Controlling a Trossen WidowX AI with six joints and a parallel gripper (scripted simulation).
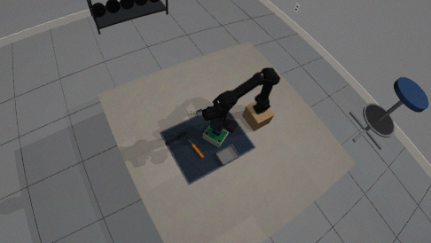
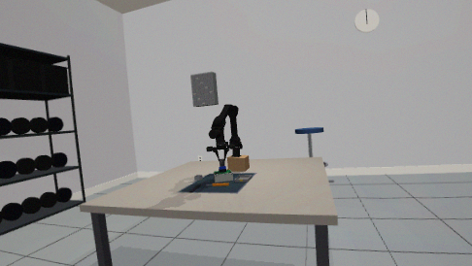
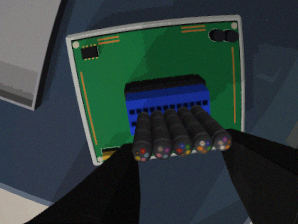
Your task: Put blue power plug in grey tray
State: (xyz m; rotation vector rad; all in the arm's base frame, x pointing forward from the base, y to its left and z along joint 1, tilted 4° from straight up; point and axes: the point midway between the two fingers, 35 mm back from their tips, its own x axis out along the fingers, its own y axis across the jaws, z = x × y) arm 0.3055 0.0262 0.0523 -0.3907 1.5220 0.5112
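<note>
Right now the blue power plug is 40 mm below my gripper tip. Also, from my gripper tip: dark blue mat (50 mm ahead, 130 mm below); dark spudger bar (220 mm ahead, 80 mm to the right, 120 mm below).
</note>
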